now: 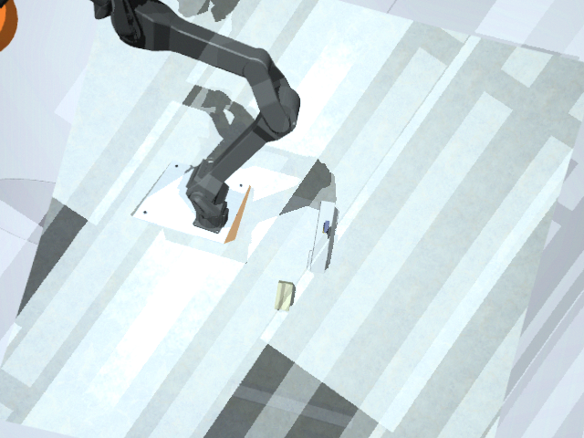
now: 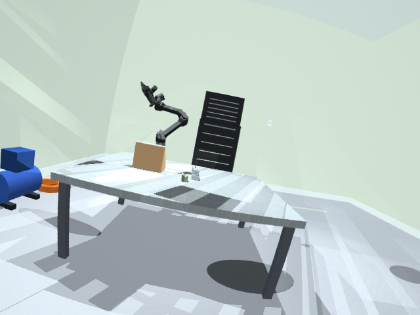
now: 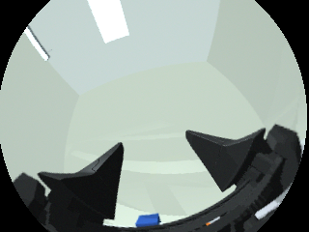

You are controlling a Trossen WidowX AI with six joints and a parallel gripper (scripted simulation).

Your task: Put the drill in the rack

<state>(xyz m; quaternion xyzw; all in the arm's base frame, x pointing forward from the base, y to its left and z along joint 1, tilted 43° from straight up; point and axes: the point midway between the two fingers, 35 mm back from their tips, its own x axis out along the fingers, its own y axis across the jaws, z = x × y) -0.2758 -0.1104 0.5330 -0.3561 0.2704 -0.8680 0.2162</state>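
The small dark part lies 580 mm ahead of my gripper tip, 530 mm below it and 200 mm to the right of it. From my gripper tip the other things lie so: beige ribbed rack 610 mm below, 540 mm ahead, 410 mm to the right; then small grey fixture 590 mm below, 590 mm ahead, 240 mm to the right.
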